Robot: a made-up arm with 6 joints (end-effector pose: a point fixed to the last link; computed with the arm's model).
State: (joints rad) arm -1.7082 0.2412 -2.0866 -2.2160 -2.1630 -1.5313
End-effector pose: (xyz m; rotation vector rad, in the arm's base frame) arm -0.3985 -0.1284 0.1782 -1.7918 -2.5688 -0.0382
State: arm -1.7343 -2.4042 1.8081 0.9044 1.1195 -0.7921
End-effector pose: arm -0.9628 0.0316 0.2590 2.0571 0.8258 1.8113
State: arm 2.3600 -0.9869 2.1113 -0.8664 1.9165 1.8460
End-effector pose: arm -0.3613 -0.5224 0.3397 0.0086 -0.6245 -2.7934
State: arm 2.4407 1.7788 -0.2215 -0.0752 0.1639 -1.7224
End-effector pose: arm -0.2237 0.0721 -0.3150 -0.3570 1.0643 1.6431
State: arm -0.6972 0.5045 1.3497 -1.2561 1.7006 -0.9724
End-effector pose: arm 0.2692 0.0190 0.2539 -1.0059 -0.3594 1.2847
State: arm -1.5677 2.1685 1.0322 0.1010 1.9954 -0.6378
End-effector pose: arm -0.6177 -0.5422 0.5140 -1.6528 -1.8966 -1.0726
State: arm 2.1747 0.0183 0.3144 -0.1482 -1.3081 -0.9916
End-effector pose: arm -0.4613 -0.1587 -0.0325 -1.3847 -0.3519 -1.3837
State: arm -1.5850 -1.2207 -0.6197 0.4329 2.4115 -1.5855
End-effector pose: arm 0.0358 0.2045 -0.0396 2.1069 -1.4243 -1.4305
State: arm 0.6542 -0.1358 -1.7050 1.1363 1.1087 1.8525
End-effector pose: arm 0.1387 0.0028 0.0916 0.2680 0.5723 -1.1036
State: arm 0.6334 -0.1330 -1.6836 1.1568 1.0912 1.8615
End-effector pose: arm 0.1369 0.0098 0.0973 0.2797 0.5788 -1.0776
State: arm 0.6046 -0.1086 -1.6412 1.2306 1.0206 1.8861
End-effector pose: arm 0.1297 0.0351 0.1263 0.3249 0.5714 -0.9763
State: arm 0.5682 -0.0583 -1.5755 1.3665 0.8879 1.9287
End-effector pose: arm 0.1089 0.0743 0.1848 0.4061 0.5313 -0.7903
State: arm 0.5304 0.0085 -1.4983 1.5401 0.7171 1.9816
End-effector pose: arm 0.0686 0.1080 0.2599 0.5043 0.4466 -0.5604
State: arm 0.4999 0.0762 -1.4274 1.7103 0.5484 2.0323
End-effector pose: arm 0.0162 0.1239 0.3277 0.5942 0.3315 -0.3463
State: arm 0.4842 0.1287 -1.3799 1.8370 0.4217 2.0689
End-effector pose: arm -0.0293 0.1259 0.3710 0.6569 0.2270 -0.1945
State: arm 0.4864 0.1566 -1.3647 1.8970 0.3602 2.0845
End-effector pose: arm -0.0531 0.1251 0.3890 0.6850 0.1704 -0.1221
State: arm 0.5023 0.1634 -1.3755 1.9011 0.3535 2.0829
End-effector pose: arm -0.0565 0.1270 0.3908 0.6854 0.1622 -0.1111
